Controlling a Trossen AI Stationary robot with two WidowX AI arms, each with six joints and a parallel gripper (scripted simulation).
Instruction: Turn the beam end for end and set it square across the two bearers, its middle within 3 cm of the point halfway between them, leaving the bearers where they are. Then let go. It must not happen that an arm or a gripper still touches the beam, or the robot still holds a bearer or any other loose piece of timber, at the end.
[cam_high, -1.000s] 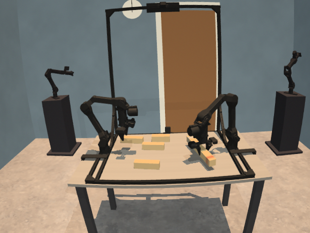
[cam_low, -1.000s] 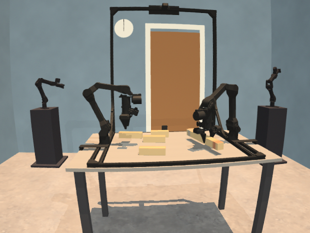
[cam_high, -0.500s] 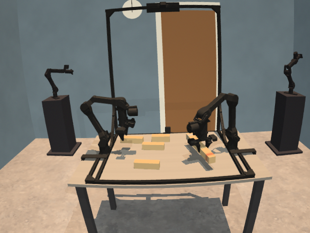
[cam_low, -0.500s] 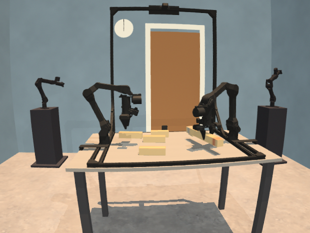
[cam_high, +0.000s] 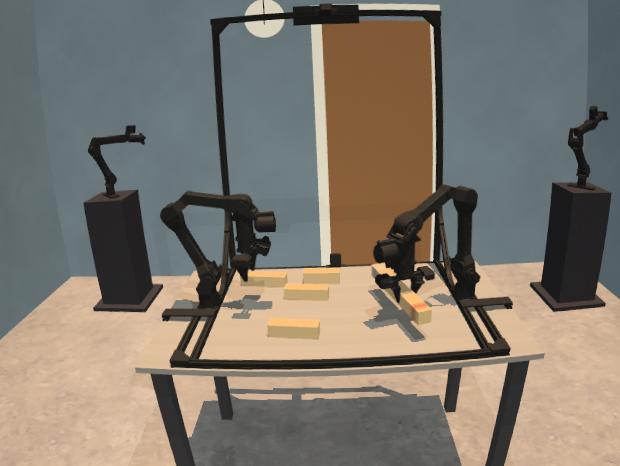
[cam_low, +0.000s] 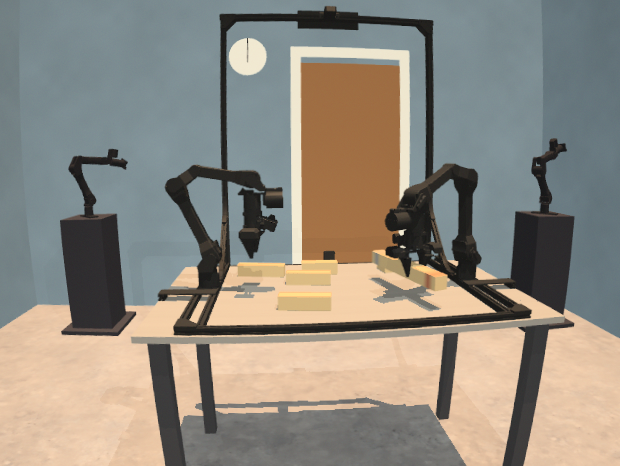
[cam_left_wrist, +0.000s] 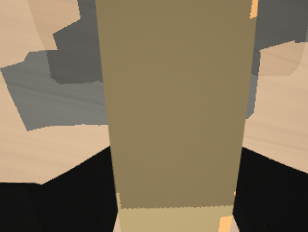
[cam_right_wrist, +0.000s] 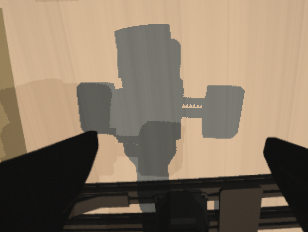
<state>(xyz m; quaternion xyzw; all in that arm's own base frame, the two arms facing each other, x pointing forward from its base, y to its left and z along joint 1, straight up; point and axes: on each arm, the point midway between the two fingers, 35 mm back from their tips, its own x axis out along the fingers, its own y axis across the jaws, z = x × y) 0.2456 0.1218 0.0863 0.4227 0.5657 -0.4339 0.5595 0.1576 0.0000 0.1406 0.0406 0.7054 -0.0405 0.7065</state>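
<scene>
My left gripper is now 5 cm past the beam, 2 cm above it and 1 cm to the left of it.
</scene>
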